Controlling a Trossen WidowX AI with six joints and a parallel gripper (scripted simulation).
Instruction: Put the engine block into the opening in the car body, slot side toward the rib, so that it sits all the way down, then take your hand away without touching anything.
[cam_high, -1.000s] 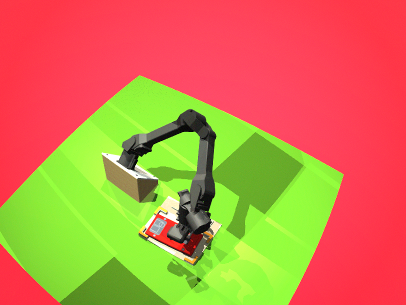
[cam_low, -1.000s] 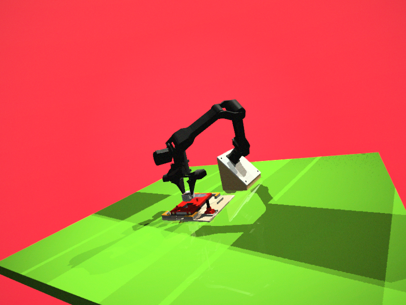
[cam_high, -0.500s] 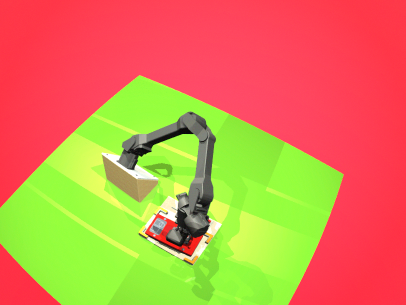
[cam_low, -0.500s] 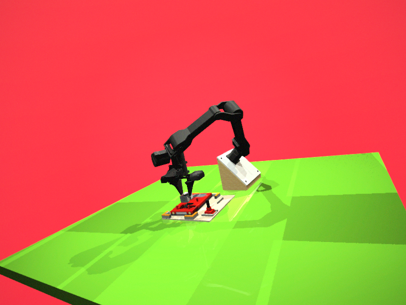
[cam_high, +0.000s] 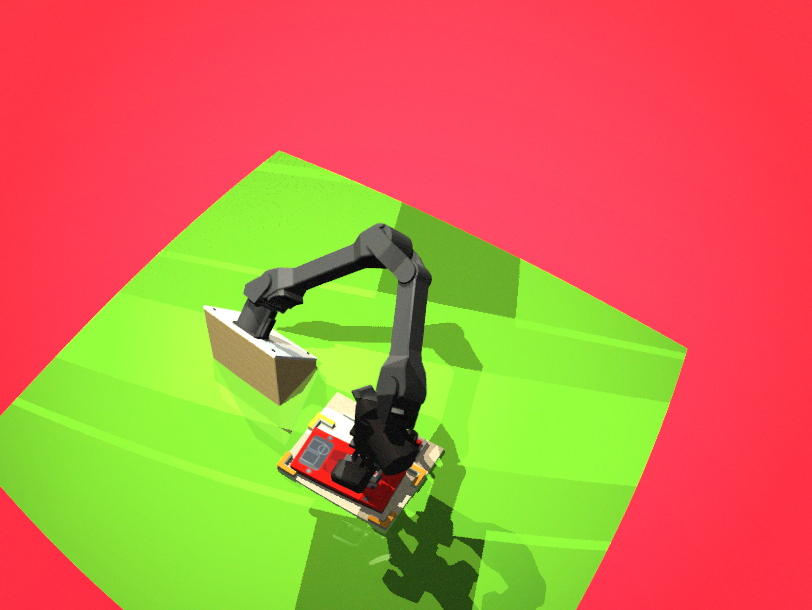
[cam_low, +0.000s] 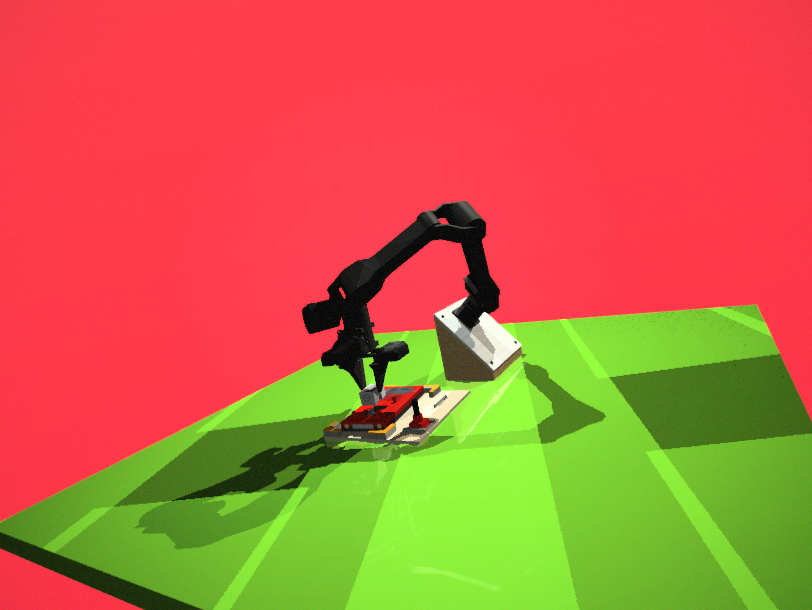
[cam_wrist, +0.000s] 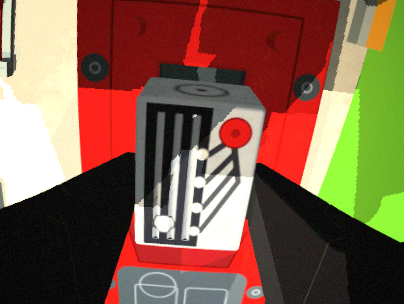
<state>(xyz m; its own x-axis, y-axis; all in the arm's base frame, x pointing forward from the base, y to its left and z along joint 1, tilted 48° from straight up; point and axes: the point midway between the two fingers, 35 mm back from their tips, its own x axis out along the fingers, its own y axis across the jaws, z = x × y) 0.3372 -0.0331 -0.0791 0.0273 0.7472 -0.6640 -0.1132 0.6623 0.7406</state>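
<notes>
Now: gripper tip 10 mm above the engine block.
</notes>
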